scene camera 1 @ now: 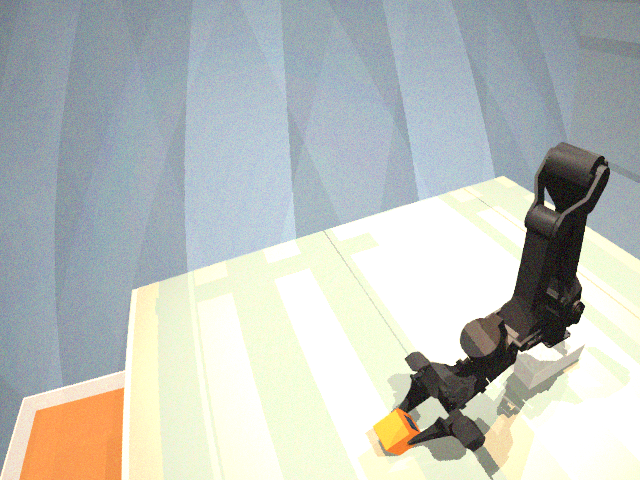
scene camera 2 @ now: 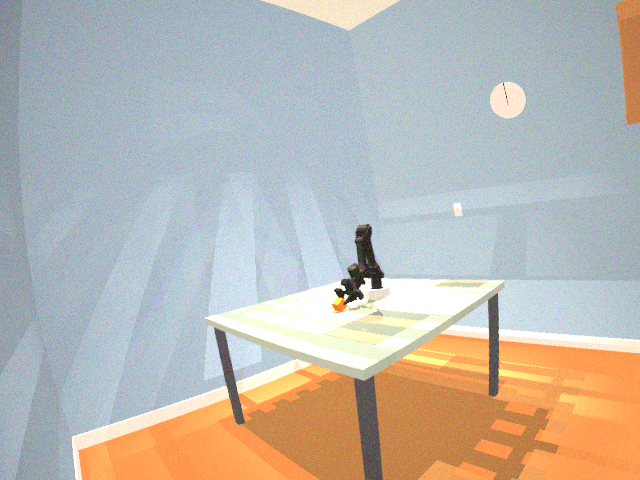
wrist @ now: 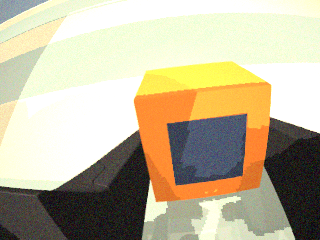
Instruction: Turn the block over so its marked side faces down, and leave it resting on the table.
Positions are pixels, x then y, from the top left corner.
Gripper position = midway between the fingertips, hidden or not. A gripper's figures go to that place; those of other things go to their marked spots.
Labels:
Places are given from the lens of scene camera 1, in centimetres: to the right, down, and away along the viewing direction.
gripper (scene camera 1: 401, 430): 13, 30, 56
orange block (scene camera 1: 396, 429): 12, 29, 54

